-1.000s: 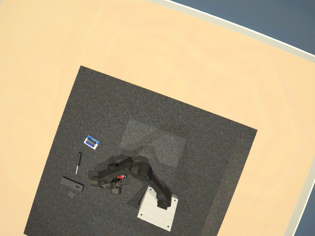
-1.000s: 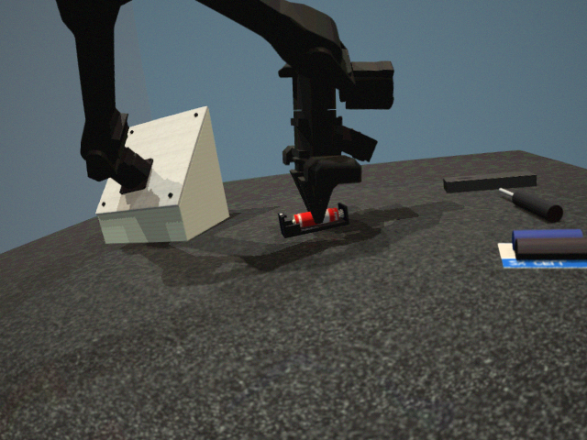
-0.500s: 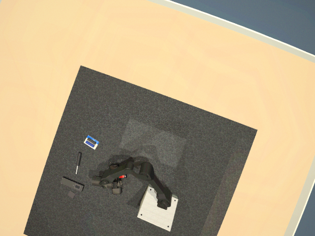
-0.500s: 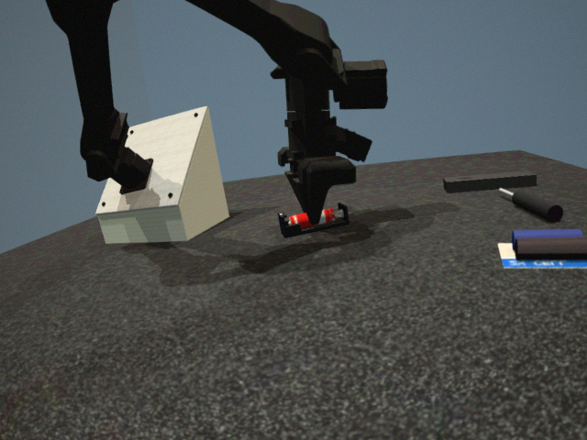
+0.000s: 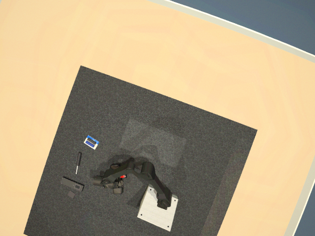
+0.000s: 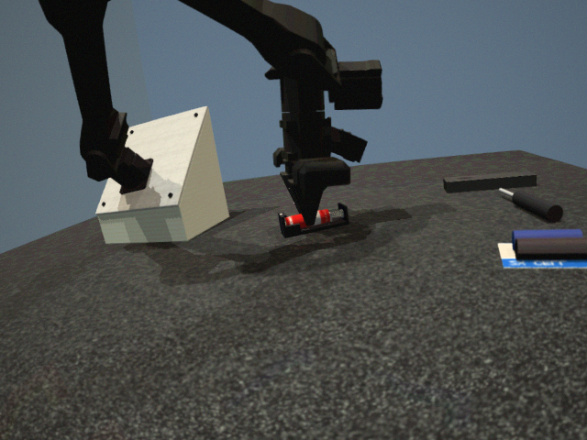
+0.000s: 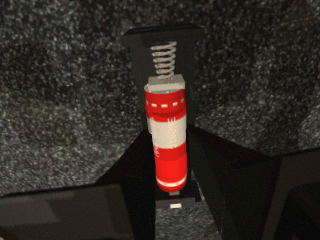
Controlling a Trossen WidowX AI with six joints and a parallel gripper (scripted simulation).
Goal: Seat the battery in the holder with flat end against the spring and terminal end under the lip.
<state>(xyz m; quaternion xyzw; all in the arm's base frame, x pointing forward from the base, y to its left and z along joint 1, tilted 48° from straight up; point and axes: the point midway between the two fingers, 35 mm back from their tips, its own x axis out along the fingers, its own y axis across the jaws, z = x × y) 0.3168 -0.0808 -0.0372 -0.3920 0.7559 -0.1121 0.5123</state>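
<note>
My gripper tip is now 1 cm below the battery. The rest, counted from my gripper tip: screwdriver: 30 cm ahead, 4 cm to the left; then dark flat bar: 29 cm ahead, 18 cm to the left, 1 cm above.
</note>
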